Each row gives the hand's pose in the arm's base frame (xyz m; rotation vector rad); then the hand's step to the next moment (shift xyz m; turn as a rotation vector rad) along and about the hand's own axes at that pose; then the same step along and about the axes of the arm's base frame.
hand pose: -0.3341 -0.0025 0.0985 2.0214 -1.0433 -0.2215
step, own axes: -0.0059 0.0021 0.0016 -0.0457 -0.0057 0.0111
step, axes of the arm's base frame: -0.0058 0.0028 -0.0007 -0.0312 0.0291 -0.0206
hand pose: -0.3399 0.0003 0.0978 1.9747 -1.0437 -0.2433
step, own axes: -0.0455 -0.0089 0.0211 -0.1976 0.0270 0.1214
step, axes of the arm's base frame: -0.0344 0.0237 -0.0291 -0.2029 0.0671 -0.0940
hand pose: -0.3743 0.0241 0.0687 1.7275 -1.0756 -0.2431
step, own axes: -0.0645 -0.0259 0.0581 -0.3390 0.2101 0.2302
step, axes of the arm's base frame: -0.0588 0.0118 -0.0679 -0.4501 0.0912 -0.0334
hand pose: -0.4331 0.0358 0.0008 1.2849 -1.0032 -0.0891
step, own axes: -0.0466 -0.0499 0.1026 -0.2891 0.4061 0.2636
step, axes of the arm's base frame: -0.0725 -0.0674 -0.0734 -0.5324 0.1043 0.1539
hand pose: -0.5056 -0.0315 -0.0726 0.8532 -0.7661 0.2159
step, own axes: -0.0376 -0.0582 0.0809 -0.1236 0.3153 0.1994
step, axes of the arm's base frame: -0.0423 -0.0939 -0.0271 -0.3382 0.0726 0.1865
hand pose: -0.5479 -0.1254 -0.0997 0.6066 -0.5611 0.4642
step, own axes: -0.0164 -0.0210 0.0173 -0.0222 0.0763 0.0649
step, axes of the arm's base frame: -0.0068 -0.0303 -0.0066 -0.0819 0.0088 0.0612
